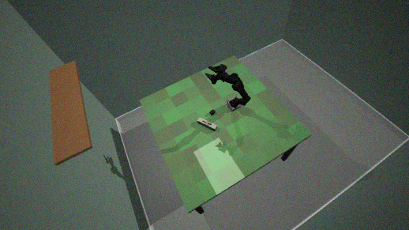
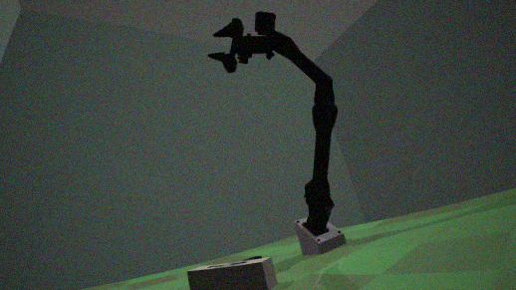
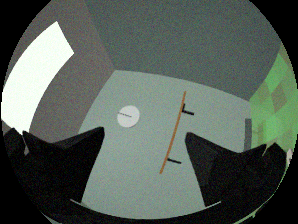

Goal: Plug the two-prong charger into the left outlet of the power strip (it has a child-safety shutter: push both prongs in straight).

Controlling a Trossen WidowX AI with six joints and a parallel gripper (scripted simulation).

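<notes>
Right now my gripper tip is 70 cm above the dark charger, 8 cm to the left of it and 2 cm past it.
</notes>
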